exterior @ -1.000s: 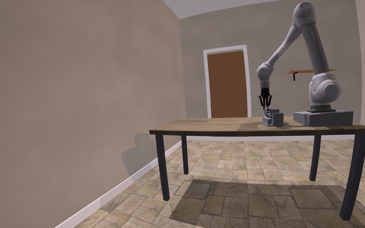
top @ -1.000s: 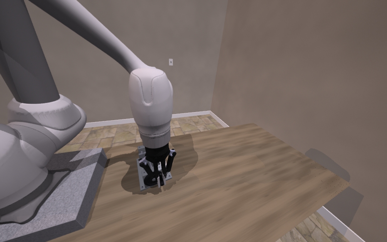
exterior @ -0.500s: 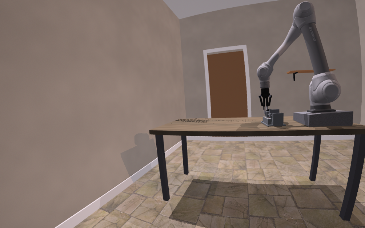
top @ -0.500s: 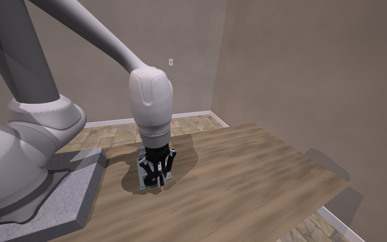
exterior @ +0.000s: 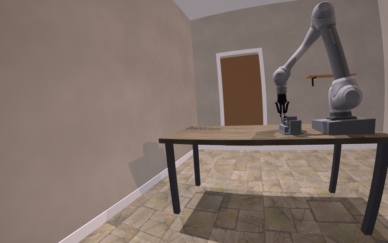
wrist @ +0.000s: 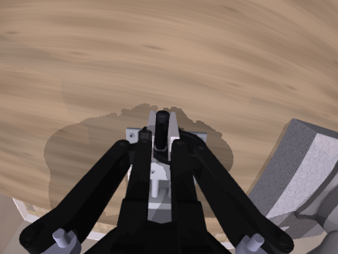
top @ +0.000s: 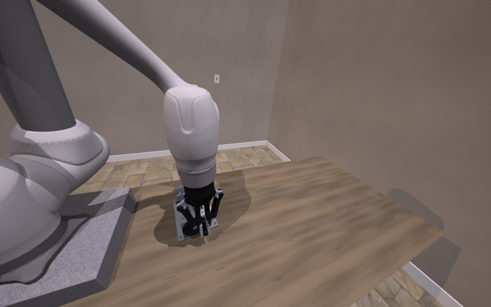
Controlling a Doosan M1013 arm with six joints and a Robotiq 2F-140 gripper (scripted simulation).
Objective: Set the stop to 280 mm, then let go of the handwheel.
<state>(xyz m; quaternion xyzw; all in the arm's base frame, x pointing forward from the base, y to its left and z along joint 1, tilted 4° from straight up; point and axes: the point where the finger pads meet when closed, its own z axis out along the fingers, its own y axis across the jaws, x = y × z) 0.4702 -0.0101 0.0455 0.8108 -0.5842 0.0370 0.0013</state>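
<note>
The handwheel lies 20 mm to the left of my hand, 20 mm below it and 10 mm behind it.
</note>
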